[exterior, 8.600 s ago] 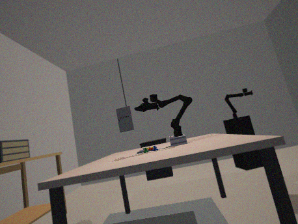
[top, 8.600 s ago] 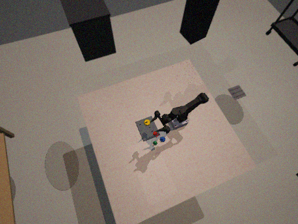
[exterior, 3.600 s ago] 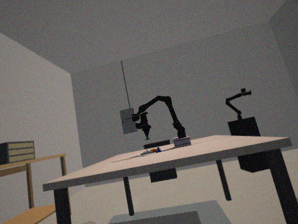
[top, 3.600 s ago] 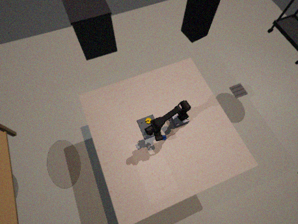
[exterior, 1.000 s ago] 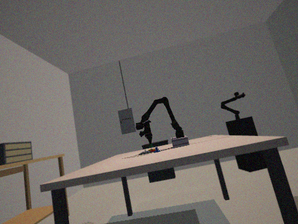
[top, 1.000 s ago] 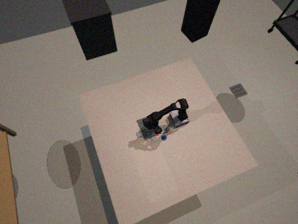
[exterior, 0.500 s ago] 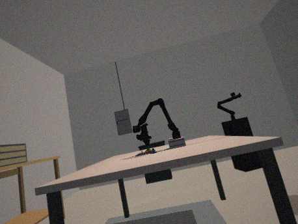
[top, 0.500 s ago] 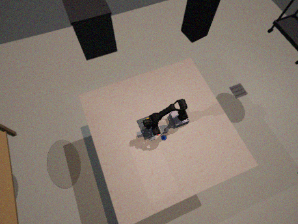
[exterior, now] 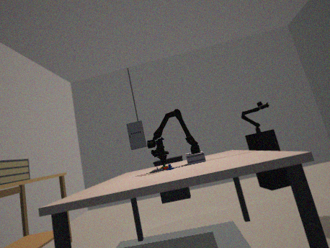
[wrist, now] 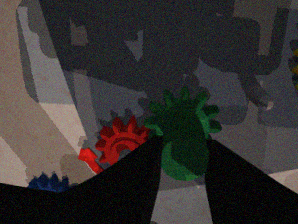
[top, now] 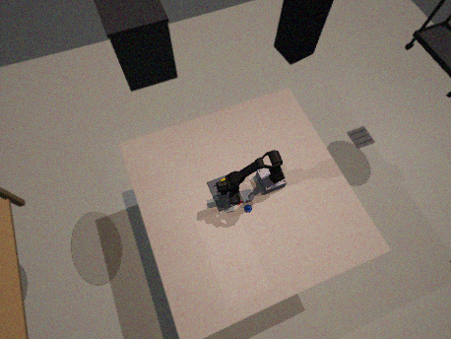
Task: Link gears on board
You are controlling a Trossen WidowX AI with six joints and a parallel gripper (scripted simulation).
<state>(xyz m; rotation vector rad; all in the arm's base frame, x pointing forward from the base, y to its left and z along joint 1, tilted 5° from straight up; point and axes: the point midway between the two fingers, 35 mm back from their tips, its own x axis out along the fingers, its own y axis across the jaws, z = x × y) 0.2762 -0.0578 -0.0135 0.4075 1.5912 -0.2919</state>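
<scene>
My gripper tip is now 10 mm above the green gear. From my gripper tip the other things lie so: red gear (40 mm to the left, 30 mm below, 10 mm behind); then dark blue gear (120 mm to the left, 40 mm behind, 30 mm below); then red arrow (60 mm to the left, 30 mm below, 20 mm behind).
</scene>
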